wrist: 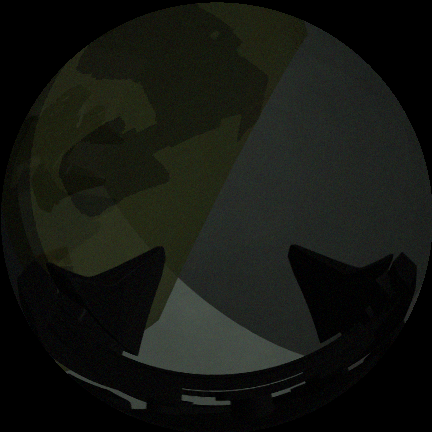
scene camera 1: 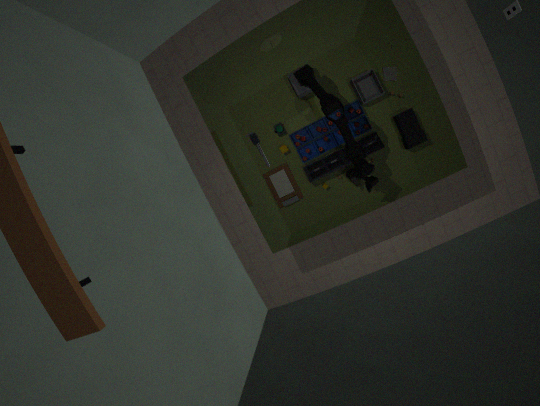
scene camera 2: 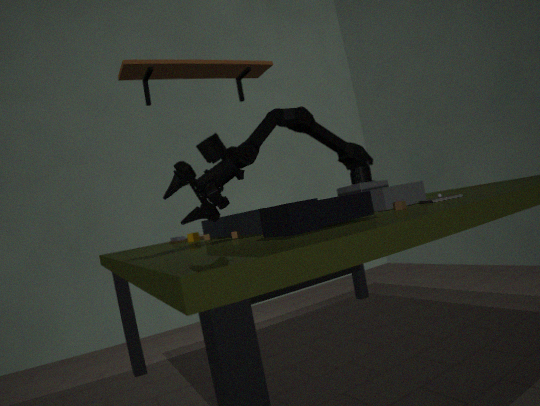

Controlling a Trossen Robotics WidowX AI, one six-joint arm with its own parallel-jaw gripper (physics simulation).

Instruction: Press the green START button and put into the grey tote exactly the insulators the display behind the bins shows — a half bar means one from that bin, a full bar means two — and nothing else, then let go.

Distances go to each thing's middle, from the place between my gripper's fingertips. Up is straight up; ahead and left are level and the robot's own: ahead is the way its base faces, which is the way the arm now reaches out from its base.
Labels:
My hand is 20 cm past the dark display panel (scene camera 2: pixel 249 222), 6 cm to the left of it and 7 cm above it. Also, from my hand: dark box (scene camera 2: pixel 295 218) (25 cm behind, 35 cm to the left, 7 cm below).

